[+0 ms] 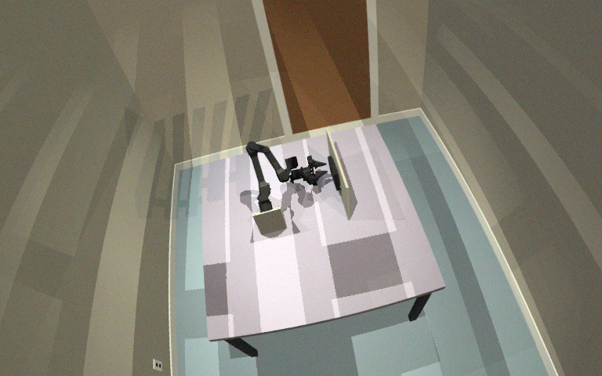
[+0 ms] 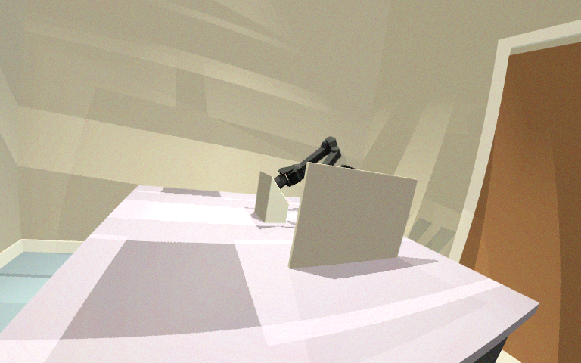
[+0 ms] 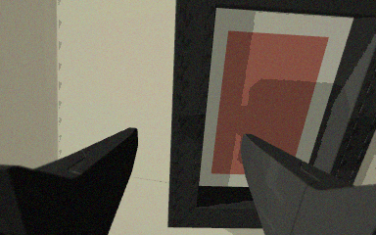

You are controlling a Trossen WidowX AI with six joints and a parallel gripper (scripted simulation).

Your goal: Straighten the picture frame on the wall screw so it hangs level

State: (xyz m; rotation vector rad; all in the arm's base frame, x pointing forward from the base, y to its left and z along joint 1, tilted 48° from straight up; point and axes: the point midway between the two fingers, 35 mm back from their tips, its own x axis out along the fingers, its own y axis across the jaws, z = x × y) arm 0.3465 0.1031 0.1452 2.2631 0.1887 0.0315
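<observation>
Now: gripper tip 5 cm above the picture frame and 4 cm short of it. Round my gripper tip: beige wall panel: 6 cm below, 5 cm ahead.
</observation>
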